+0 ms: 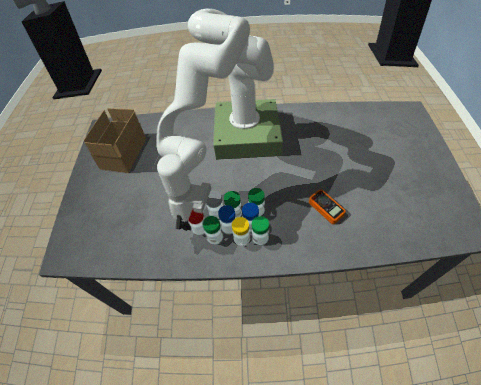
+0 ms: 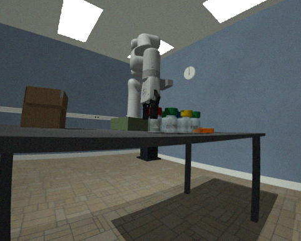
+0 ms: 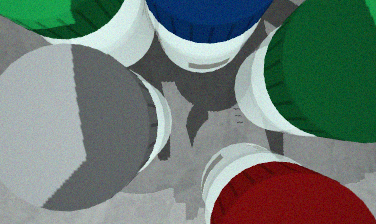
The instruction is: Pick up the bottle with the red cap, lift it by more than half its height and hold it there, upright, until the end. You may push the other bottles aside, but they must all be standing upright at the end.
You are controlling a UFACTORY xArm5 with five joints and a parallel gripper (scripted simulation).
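The red-capped bottle is 2 cm to the left of my hand, 2 cm below it and 1 cm ahead of it. Also, from my hand: grey-capped bottle (8 cm to the left, 6 cm behind, 2 cm below); orange multimeter (48 cm to the left, 6 cm behind, 5 cm below); yellow-capped bottle (17 cm to the left, 5 cm ahead, 2 cm below).
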